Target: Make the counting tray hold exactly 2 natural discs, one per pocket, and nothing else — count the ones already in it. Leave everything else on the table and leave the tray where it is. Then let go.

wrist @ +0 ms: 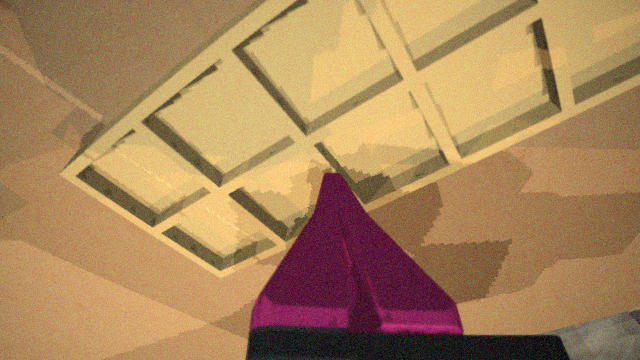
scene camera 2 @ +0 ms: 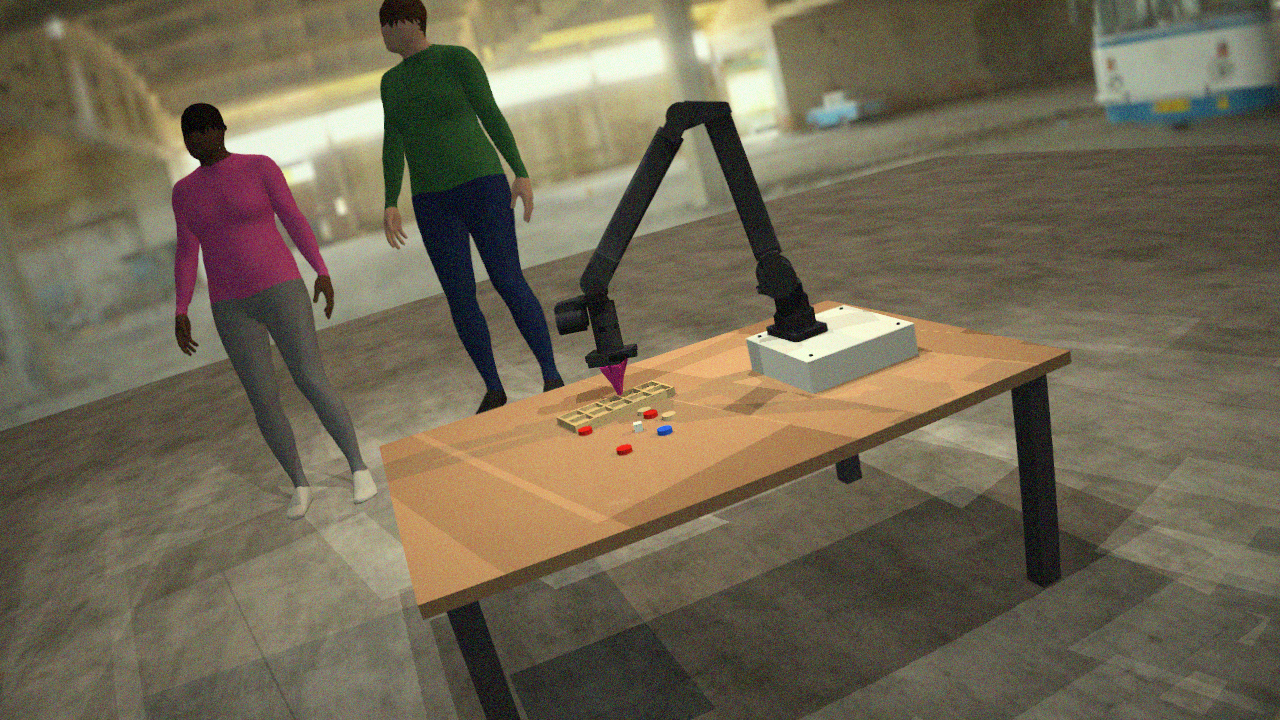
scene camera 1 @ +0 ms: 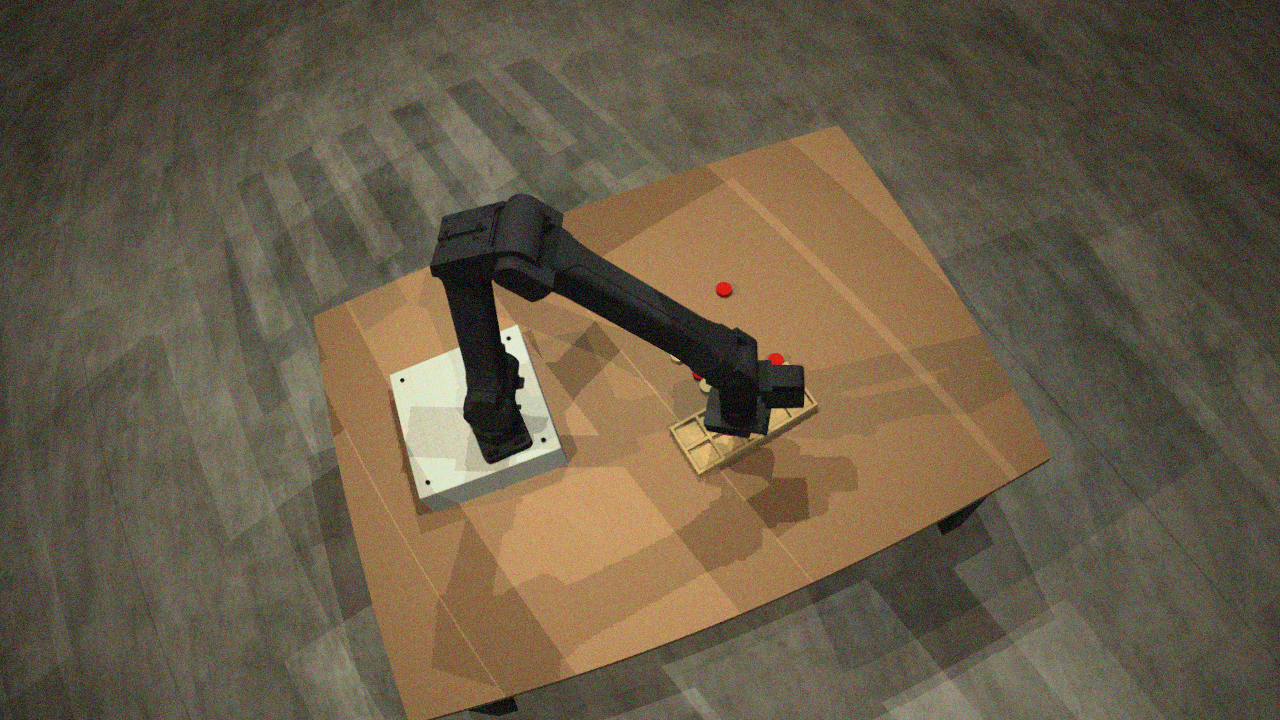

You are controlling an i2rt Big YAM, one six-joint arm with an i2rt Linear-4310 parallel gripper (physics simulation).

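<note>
The counting tray (scene camera 1: 687,451) (scene camera 2: 608,416) (wrist: 412,80) is a pale wooden grid with two rows of pockets. The pockets whose floors show in the wrist view hold no disc; others are hidden or cut off. My gripper (scene camera 2: 619,393) (wrist: 330,183) is shut and empty. Its magenta tips point down at the tray, near a divider in one row; exact height is unclear. One natural disc (scene camera 1: 705,385) (scene camera 2: 644,411) lies on the table beside the tray, partly hidden. Another natural disc (scene camera 1: 676,357) (scene camera 2: 667,415) lies a little farther from it.
Beside the tray are a red disc (scene camera 2: 650,413) near the natural ones, a red disc (scene camera 1: 775,359) (scene camera 2: 585,430) by one tray end, and a white cube (scene camera 2: 638,427). A blue disc (scene camera 2: 664,430) and a red disc (scene camera 1: 724,289) (scene camera 2: 623,449) lie farther out.
</note>
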